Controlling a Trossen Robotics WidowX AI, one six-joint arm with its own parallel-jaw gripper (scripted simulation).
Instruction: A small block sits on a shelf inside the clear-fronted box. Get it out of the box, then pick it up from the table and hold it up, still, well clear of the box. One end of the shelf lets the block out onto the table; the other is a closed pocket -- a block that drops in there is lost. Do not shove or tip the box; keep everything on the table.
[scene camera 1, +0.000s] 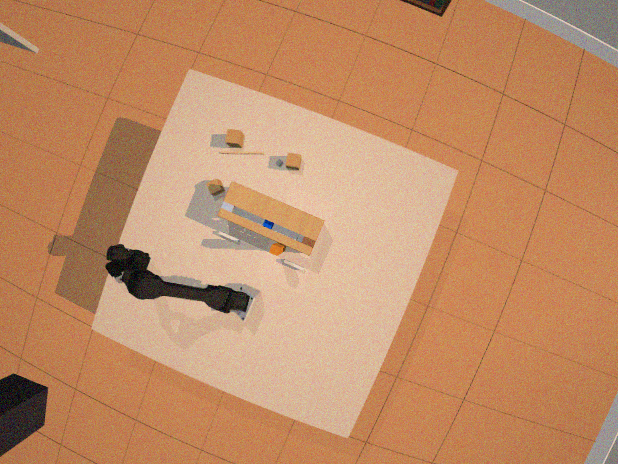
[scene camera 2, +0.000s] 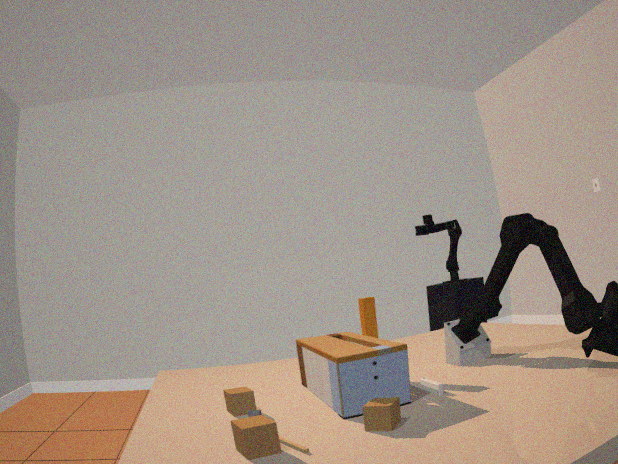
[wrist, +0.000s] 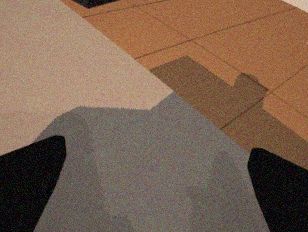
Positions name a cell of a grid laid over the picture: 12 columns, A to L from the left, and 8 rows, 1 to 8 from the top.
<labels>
A box shows in scene camera 1 (F4) and in scene camera 2 (G7); in the wrist view it is out of frame.
</labels>
